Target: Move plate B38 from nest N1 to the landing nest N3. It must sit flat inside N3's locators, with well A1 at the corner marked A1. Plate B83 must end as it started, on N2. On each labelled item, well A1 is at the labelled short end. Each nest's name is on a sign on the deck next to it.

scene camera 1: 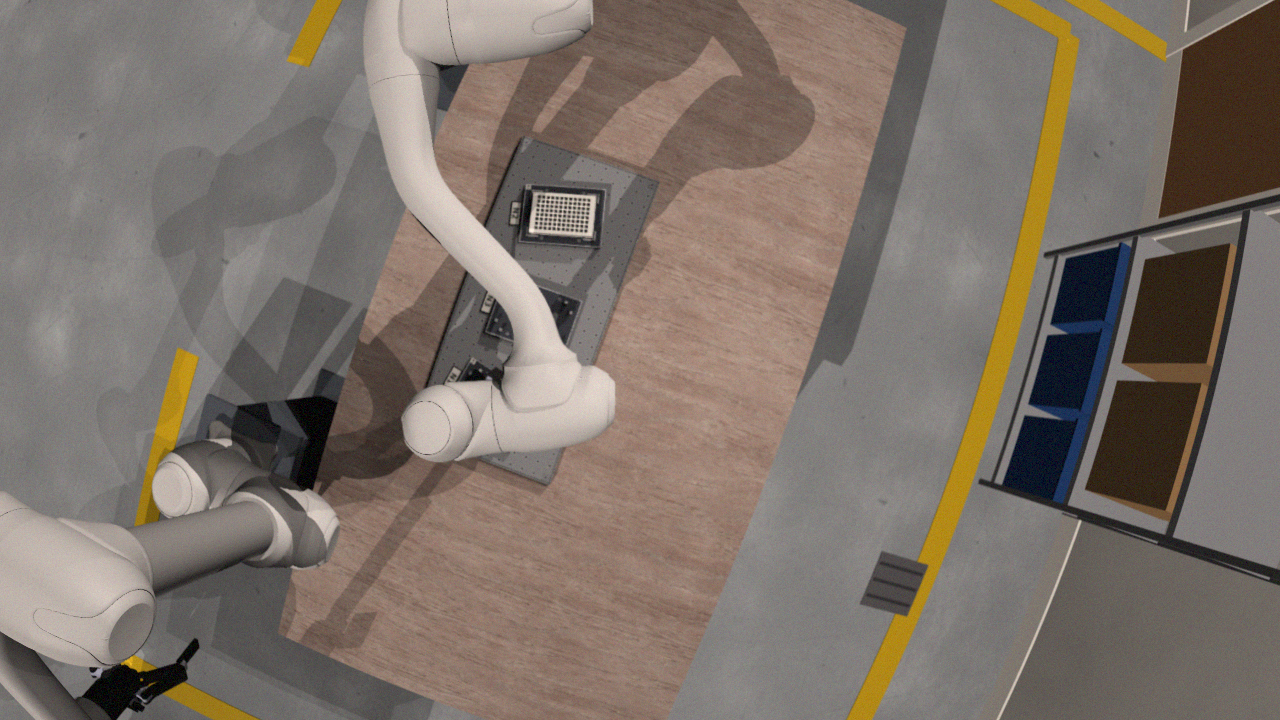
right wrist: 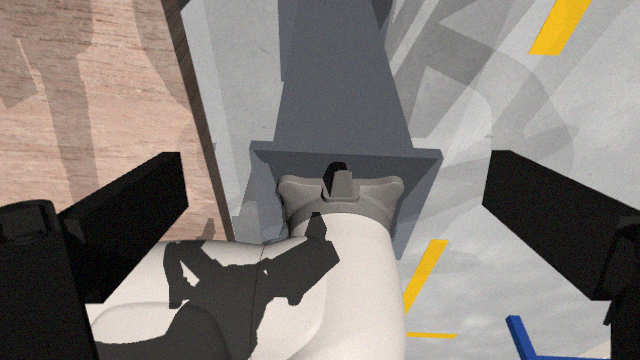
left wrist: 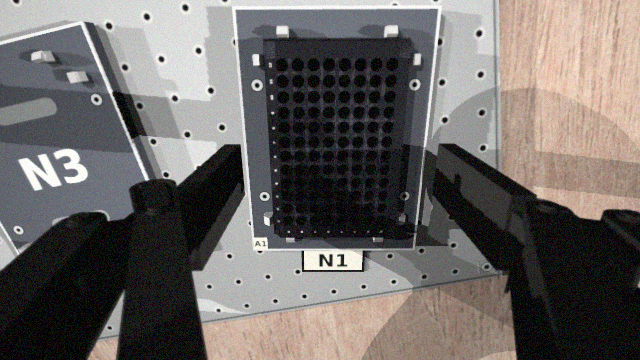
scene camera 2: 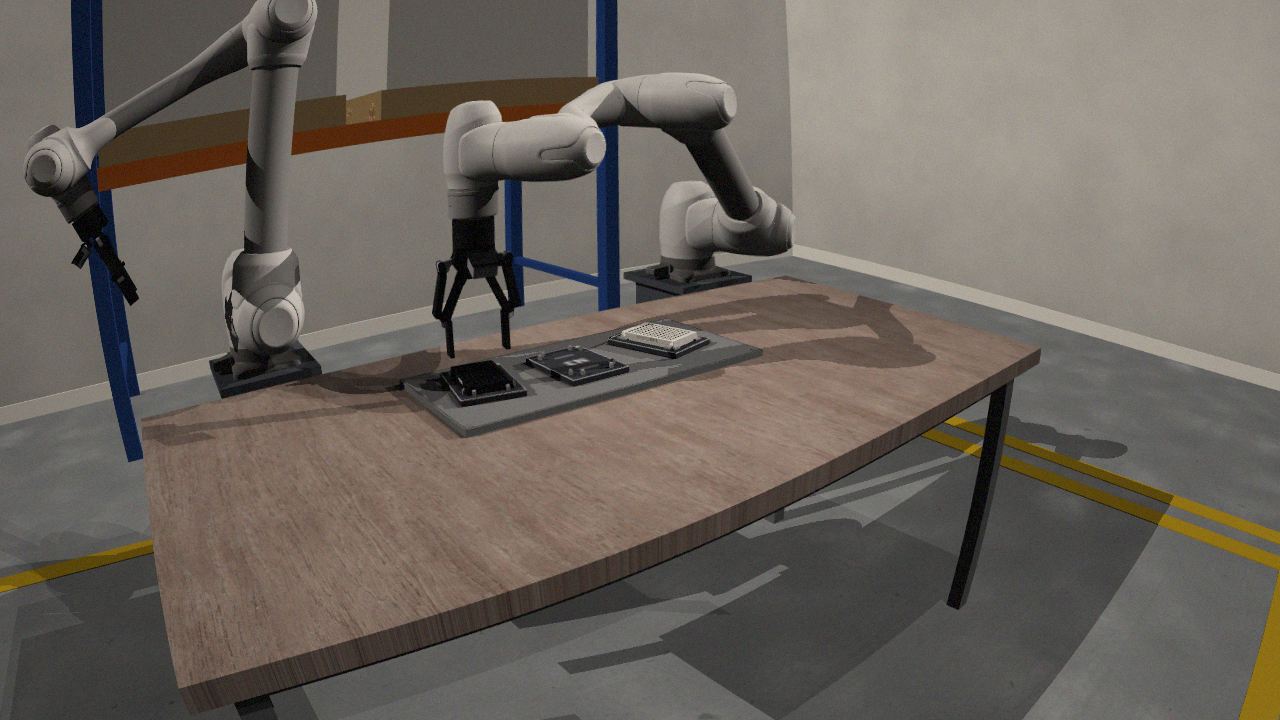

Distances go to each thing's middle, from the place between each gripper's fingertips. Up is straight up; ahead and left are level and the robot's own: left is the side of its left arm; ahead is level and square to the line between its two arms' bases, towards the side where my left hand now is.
Right now the black plate B38 point(scene camera 2: 484, 377) is 70 mm below my left hand point(scene camera 2: 478, 351). Also, from my left hand: nest N3 point(scene camera 2: 551, 363) (20 mm ahead, 190 mm to the left, 80 mm below); nest N1 point(scene camera 2: 455, 386) (80 mm below); white plate B83 point(scene camera 1: 538, 220) (400 mm to the left, 70 mm below).
Right now the black plate B38 is 480 mm ahead of my right hand point(scene camera 1: 167, 628), 670 mm to the left of it and 200 mm below it. The rest, counted from my right hand: nest N3: 500 mm ahead, 860 mm to the left, 210 mm below; then nest N1: 480 mm ahead, 670 mm to the left, 210 mm below; then white plate B83: 480 mm ahead, 1070 mm to the left, 200 mm below.
